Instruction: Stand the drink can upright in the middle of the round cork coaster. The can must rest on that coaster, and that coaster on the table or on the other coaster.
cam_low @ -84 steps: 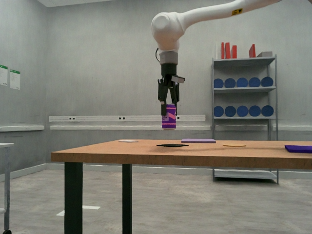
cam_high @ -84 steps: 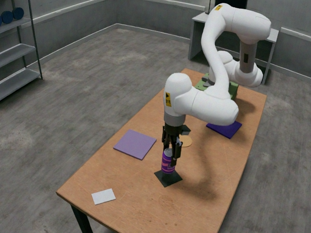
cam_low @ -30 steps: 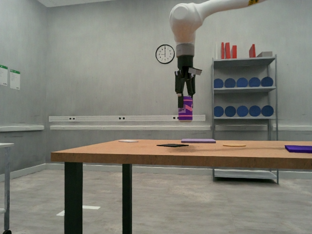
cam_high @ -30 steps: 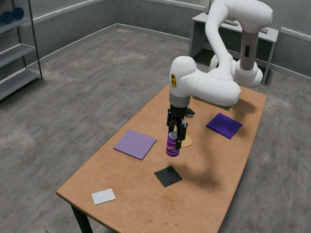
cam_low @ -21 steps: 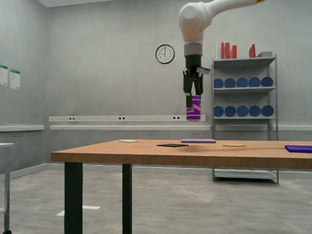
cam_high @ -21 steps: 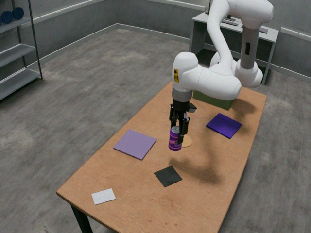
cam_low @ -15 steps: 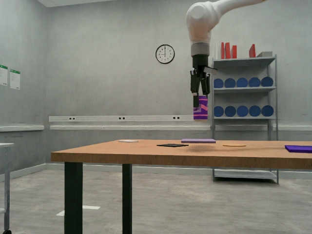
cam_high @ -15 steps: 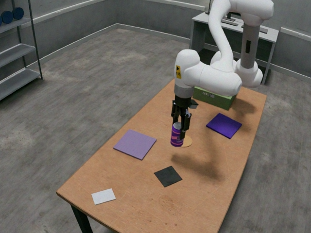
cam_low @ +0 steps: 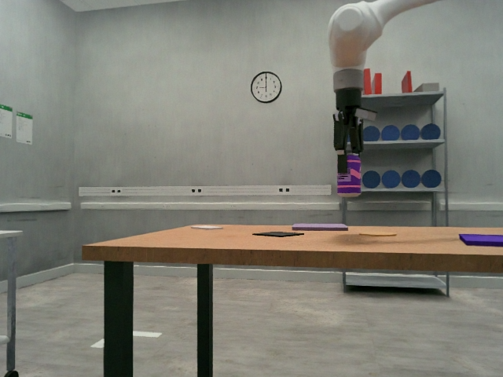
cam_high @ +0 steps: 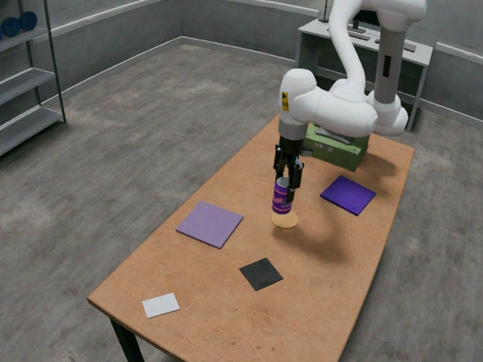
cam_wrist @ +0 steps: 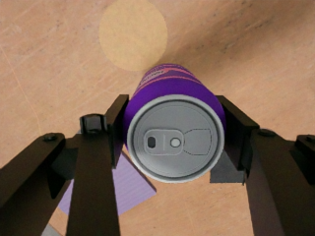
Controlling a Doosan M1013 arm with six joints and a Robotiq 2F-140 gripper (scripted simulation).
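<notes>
My hand is 80 mm past the round cork coaster, 10 mm to the left of it and 210 mm above it. From my hand the other things lie so: purple drink can: 30 mm below; light purple square mat: 110 mm ahead, 230 mm to the right, 210 mm below; black square coaster: 210 mm ahead, 50 mm to the left, 210 mm below.
</notes>
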